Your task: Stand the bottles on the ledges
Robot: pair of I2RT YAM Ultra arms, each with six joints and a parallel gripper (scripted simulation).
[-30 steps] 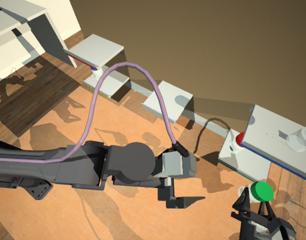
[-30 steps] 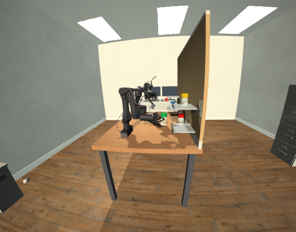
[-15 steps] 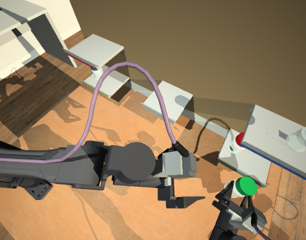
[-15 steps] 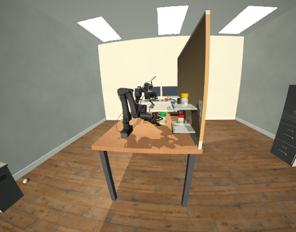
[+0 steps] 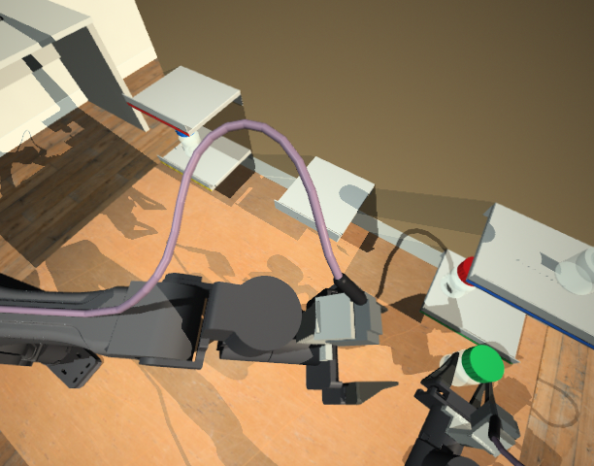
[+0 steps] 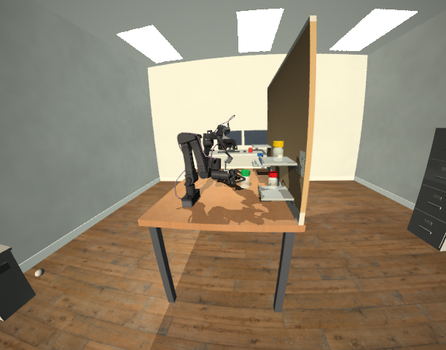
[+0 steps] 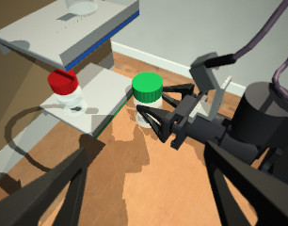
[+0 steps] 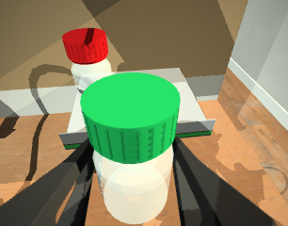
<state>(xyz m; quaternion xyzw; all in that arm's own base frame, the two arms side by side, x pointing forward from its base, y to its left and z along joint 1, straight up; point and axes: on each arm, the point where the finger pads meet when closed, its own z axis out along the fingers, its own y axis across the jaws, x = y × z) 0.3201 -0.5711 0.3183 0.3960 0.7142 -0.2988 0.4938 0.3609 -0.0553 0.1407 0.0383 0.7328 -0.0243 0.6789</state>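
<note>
My right hand is 17 cm short of the yellow-capped bottle, 7 cm to the left of it and 15 cm below it. Round my right hand: green-capped bottle 1 cm below; red-capped bottle 18 cm ahead, 3 cm to the left, 4 cm below; brown wall 31 cm ahead, 35 cm to the left, 27 cm above.
</note>
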